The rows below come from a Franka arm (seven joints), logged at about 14 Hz.
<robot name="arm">
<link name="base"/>
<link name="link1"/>
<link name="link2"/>
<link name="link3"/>
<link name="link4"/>
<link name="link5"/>
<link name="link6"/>
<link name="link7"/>
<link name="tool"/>
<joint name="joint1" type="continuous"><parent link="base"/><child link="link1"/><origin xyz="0 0 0.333" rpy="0 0 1.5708"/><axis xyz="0 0 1"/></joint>
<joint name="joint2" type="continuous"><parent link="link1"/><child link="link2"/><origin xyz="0 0 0" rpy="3.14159 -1.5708 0"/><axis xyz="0 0 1"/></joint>
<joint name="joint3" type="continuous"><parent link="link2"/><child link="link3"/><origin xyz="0.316 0 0" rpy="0 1.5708 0"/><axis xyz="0 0 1"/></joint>
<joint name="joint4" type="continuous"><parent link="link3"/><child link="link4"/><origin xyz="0 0.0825 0" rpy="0 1.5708 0"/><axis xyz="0 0 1"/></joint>
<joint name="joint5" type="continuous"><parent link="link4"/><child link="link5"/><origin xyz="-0.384 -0.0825 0" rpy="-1.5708 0 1.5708"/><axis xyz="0 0 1"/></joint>
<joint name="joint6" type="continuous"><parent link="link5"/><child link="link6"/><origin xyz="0 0 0" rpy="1.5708 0 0"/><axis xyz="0 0 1"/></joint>
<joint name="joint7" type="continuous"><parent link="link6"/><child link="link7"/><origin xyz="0.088 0 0" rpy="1.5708 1.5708 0"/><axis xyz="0 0 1"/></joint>
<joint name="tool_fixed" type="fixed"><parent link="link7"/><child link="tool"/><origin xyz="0 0 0.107" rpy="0 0 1.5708"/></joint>
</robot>
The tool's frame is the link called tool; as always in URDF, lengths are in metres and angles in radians. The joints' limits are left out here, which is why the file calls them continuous.
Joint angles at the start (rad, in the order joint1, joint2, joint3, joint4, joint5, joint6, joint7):
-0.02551 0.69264 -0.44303 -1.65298 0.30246 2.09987 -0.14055
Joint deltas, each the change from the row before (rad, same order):
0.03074 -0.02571 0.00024 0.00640 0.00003 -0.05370 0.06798
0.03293 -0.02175 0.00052 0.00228 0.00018 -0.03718 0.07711
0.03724 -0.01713 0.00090 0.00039 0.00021 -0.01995 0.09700
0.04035 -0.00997 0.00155 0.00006 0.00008 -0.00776 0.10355
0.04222 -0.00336 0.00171 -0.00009 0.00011 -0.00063 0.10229
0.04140 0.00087 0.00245 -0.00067 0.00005 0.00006 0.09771
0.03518 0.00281 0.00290 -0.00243 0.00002 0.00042 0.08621
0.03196 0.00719 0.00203 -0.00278 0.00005 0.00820 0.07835
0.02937 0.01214 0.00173 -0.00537 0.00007 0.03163 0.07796
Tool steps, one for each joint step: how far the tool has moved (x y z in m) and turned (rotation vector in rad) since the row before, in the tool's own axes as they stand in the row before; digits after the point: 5 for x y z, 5 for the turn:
-0.00576 -0.02275 -0.01453 0.01155 -0.02343 0.03437
-0.00719 -0.02314 -0.01110 0.00591 -0.01555 0.04209
-0.00822 -0.02510 -0.00834 0.00134 -0.00473 0.05812
-0.00972 -0.02639 -0.00437 -0.00268 0.00107 0.06169
-0.01171 -0.02649 -0.00063 -0.00582 0.00336 0.05917
-0.01393 -0.02491 0.00233 -0.00854 0.00105 0.05531
-0.01400 -0.01994 0.00420 -0.00967 -0.00104 0.05019
-0.01292 -0.01698 0.00615 -0.00934 0.00418 0.04687
-0.01064 -0.01537 0.00812 -0.00106 0.02000 0.05039

